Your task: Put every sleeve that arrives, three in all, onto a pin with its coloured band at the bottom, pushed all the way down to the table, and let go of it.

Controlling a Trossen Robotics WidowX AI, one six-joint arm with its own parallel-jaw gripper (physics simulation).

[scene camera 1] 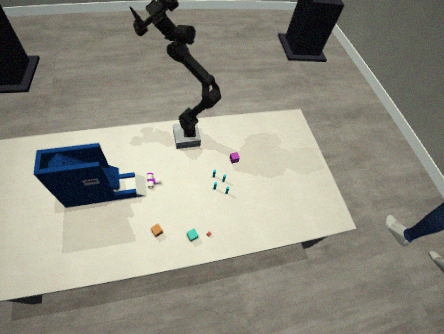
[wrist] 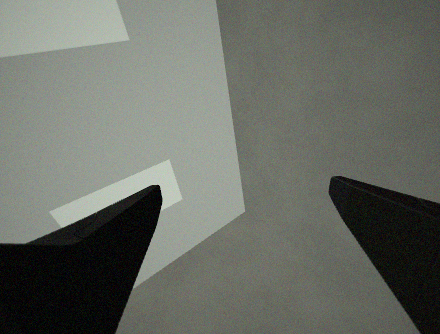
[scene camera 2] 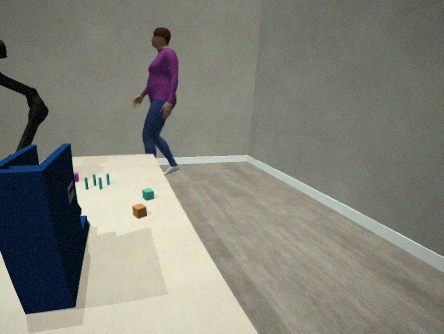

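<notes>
A white sleeve (scene camera 1: 151,184) with magenta marking and a small stub on its right side lies on the table at the mouth of the blue chute; which end carries the band is too small to tell. In scene camera 2 the sleeve does not show. Four thin teal pins stand upright and bare in a group: the back left pin (scene camera 1: 214,173), the back right pin (scene camera 1: 224,178), the front left pin (scene camera 1: 215,185) and the front right pin (scene camera 1: 227,190). My gripper (wrist: 244,188) is open and empty, raised high behind the table, far from sleeve and pins.
The blue dispenser (scene camera 1: 75,185) (scene camera 2: 30,230) stands left on the table (scene camera 1: 280,200) (scene camera 2: 185,280). A magenta cube (scene camera 1: 235,157) is behind the pins; an orange cube (scene camera 1: 157,230) (scene camera 2: 139,211), a teal cube (scene camera 1: 192,234) (scene camera 2: 148,194) and a small red cube (scene camera 1: 209,234) lie near the front. A person (scene camera 2: 162,80) is beyond the table.
</notes>
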